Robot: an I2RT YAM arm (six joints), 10 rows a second.
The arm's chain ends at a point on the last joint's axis. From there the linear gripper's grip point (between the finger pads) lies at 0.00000 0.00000 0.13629 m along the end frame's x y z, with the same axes.
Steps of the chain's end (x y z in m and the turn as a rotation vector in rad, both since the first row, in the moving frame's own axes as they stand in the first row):
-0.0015, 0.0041, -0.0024, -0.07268, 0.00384, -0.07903
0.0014, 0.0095, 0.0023, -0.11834, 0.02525, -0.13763
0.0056, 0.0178, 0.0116, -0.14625, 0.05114, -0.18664
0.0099, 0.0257, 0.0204, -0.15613, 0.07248, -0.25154
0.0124, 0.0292, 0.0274, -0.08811, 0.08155, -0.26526
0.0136, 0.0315, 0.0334, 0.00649, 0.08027, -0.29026
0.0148, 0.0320, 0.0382, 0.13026, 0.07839, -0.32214
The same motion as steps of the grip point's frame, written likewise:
-0.0006, 0.0140, -0.0028, -0.07268, 0.00384, -0.07903
0.0059, 0.0253, 0.0013, -0.11834, 0.02525, -0.13763
0.0144, 0.0369, 0.0100, -0.14625, 0.05114, -0.18664
0.0223, 0.0454, 0.0184, -0.15613, 0.07248, -0.25154
0.0249, 0.0396, 0.0264, -0.08811, 0.08155, -0.26526
0.0242, 0.0291, 0.0330, 0.00649, 0.08027, -0.29026
0.0224, 0.0129, 0.0366, 0.13026, 0.07839, -0.32214

